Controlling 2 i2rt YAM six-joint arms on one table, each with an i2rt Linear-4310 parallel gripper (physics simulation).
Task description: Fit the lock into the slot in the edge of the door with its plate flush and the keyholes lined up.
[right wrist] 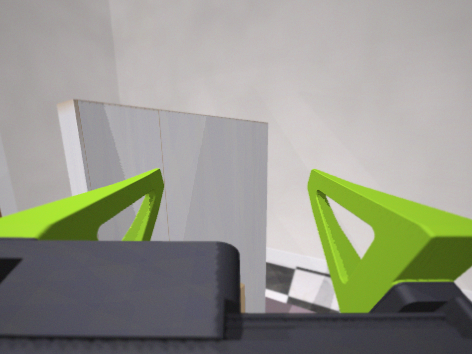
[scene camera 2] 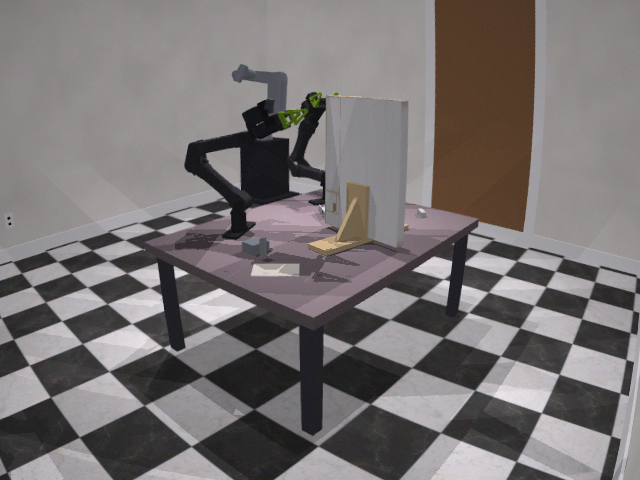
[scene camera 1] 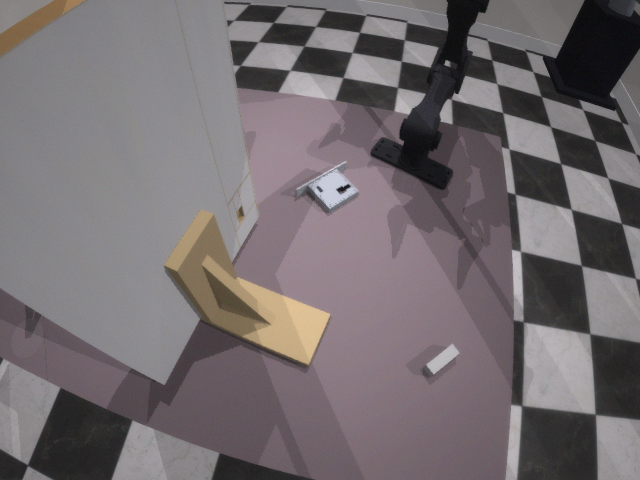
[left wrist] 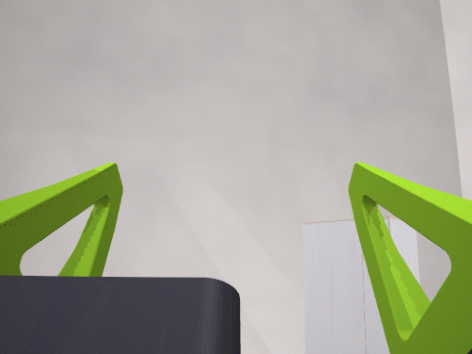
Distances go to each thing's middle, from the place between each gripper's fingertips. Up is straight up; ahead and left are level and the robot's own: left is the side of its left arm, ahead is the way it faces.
Labels:
Now: left hand 53 cm above the lock (scene camera 1: 325, 188), 18 cm to the left of it and 13 cm short of it. Also, from my left hand: white door (scene camera 1: 126, 126) 43 cm ahead, 35 cm to the right, 26 cm below; tan wooden bracket (scene camera 1: 200, 264) 45 cm below, 43 cm ahead, 35 cm to the right.
Now: right hand 210 mm above the white door, 180 mm short of it and 130 mm to the right of it. Also, from my right hand: lock (480 mm below, 300 mm to the left, 120 mm behind); tan wooden bracket (390 mm below, 180 mm ahead, 130 mm to the left).

